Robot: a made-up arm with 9 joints.
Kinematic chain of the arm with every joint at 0, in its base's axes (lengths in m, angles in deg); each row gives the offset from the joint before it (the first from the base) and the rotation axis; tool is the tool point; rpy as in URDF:
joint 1: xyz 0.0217 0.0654 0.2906 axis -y
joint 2: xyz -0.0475 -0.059 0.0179 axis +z
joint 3: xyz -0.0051 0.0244 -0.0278 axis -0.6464 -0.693 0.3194
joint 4: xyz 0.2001 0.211 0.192 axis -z
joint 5: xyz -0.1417 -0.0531 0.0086 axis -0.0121 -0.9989 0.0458
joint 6: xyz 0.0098 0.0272 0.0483 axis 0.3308 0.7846 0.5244
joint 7: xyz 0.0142 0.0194 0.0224 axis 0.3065 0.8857 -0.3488
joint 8: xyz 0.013 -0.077 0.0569 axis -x
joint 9: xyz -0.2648 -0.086 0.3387 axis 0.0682 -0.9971 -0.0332
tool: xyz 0.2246 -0.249 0.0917 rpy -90 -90 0
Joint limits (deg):
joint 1: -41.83..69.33
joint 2: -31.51..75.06
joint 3: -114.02..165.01
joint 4: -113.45..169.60
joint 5: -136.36..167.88
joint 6: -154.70..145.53
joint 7: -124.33..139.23
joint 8: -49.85..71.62
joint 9: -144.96..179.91
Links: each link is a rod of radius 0.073 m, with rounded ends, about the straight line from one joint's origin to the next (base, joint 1, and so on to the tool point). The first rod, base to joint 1, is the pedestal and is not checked.
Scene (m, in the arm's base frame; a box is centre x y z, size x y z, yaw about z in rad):
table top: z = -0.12
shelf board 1: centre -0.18 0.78 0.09 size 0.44 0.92 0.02 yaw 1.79
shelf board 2: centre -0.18 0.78 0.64 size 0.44 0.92 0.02 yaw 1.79
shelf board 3: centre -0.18 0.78 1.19 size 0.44 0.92 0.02 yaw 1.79
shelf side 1: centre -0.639 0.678 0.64 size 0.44 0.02 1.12 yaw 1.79
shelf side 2: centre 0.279 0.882 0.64 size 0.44 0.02 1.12 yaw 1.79
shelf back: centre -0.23 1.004 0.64 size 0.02 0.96 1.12 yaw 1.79
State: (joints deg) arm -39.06 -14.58 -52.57 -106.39 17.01 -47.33 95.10 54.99 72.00
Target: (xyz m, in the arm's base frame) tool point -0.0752 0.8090 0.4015
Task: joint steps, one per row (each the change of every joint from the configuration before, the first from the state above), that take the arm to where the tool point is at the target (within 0.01 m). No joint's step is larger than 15 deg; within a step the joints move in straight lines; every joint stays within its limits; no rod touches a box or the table.
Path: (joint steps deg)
1: 0.13 1.46 -1.50 -0.88 -2.86 14.24 1.10 2.08 -6.28
2: 0.12 1.47 -1.50 -0.89 -2.86 14.25 1.11 2.08 -6.29
3: 0.13 1.46 -1.49 -0.88 -2.86 14.24 1.10 2.08 -6.28
4: 0.12 1.47 -1.50 -0.88 -2.87 14.24 1.11 2.08 -6.28
5: 0.13 1.46 -1.50 -0.88 -2.86 14.25 1.10 2.07 -6.28
6: 0.13 1.46 -1.50 -0.88 -2.86 14.24 1.11 2.08 -6.29
7: 0.12 1.47 -1.50 -0.89 -2.86 14.25 1.10 2.08 -6.28
8: 0.13 1.46 -1.50 -0.88 -2.86 14.24 1.11 2.08 -6.28
9: 1.87 6.21 8.53 0.00 -3.31 -13.22 3.60 0.00 8.29
10: 1.87 6.22 8.52 0.00 -3.31 -13.23 3.60 0.00 8.29
11: 1.88 6.21 8.52 0.00 -3.31 -13.22 3.60 0.00 8.30
12: 1.87 6.21 8.53 0.00 -3.31 -13.22 3.60 0.00 8.29
13: 1.87 6.21 8.52 0.00 -3.30 -13.22 3.60 0.00 8.29

